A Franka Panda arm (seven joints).
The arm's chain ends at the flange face. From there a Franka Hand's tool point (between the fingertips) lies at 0.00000 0.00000 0.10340 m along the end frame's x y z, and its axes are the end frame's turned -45 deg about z.
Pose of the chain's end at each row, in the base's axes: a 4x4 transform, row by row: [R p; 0 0 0 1], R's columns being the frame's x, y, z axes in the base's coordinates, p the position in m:
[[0.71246, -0.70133, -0.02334, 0.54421], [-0.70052, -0.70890, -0.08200, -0.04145], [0.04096, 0.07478, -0.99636, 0.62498], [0, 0, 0, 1]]
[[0.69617, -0.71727, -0.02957, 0.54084], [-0.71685, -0.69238, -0.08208, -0.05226], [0.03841, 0.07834, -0.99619, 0.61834], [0, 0, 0, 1]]
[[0.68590, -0.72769, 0.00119, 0.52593], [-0.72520, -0.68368, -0.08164, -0.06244], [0.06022, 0.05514, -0.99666, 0.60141], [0, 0, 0, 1]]
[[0.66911, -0.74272, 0.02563, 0.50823], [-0.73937, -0.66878, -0.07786, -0.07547], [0.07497, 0.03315, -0.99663, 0.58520], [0, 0, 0, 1]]
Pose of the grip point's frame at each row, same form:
[[0.99970, 0.00787, -0.02334, 0.54180], [0.00593, -0.99661, -0.08200, -0.04993], [-0.02391, 0.08184, -0.99636, 0.52196], [0, 0, 0, 1]]
[[0.99945, -0.01492, -0.02957, 0.53778], [-0.01730, -0.99648, -0.08208, -0.06075], [-0.02823, 0.08255, -0.99619, 0.51533], [0, 0, 0, 1]]
[[0.99956, -0.02955, 0.00119, 0.52605], [-0.02936, -0.99623, -0.08164, -0.07088], [0.00359, 0.08157, -0.99666, 0.49836], [0, 0, 0, 1]]
[[0.99831, -0.05205, 0.02563, 0.51088], [-0.04991, -0.99571, -0.07786, -0.08352], [0.02957, 0.07645, -0.99663, 0.48215], [0, 0, 0, 1]]

